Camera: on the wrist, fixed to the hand. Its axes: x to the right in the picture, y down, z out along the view.
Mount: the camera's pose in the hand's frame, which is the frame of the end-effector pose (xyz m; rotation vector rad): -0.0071 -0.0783 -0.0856 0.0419 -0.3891 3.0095
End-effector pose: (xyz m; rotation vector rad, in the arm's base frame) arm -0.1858 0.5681 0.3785 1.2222 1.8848 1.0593
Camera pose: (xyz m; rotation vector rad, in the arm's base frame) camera -0.2871 0.5188 0.3500 -2.1060 1.2193 -0.7230
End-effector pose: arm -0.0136 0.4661 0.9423 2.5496 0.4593 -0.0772
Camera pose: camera -0.0501 0.5710 0.9767 0.6677 -2.9315 0.4372
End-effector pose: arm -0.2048 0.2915 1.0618 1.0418 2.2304 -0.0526
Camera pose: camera -0.3033 0.2591 1.1144 2.5085 -1.1327 0.7678
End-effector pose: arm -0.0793 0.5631 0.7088 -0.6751 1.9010 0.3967
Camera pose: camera -0.0909 0.4561 0.7528 -2.4567 -0.7913 -1.6806
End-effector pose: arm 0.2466 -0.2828 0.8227 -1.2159 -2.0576 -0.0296
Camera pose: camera 0.2380 -0.3626 0.9067 2.4585 -1.1430 -1.3108
